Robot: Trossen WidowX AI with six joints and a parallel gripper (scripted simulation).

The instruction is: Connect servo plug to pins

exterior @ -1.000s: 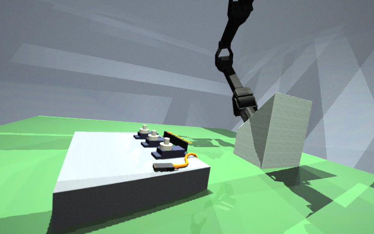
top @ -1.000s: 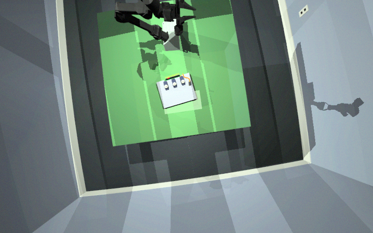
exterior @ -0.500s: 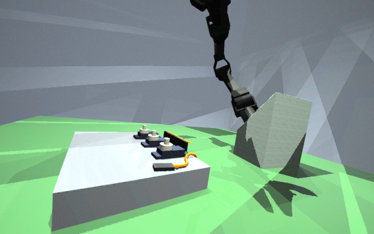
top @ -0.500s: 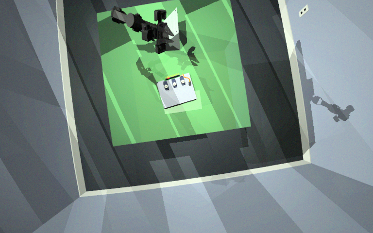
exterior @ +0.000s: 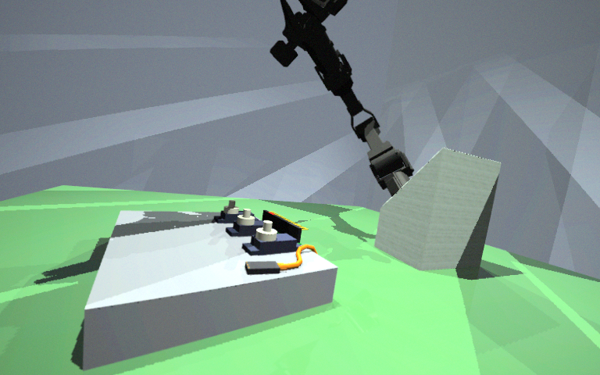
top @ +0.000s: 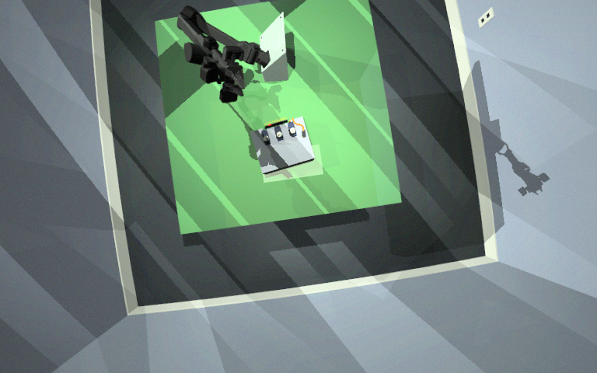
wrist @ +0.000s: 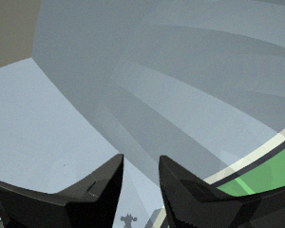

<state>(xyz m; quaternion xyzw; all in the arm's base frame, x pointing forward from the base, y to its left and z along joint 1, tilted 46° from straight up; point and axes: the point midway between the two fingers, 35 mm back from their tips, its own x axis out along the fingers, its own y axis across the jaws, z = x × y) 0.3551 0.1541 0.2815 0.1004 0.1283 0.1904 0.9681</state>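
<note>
The red band lies 20 mm behind my gripper tip, 30 mm to the left of it and 420 mm below it. Also, from my gripper tip: black pin strip 20 mm behind, 60 mm to the left, 430 mm below; then grey holder 140 mm ahead, 80 mm to the left, 470 mm below.
</note>
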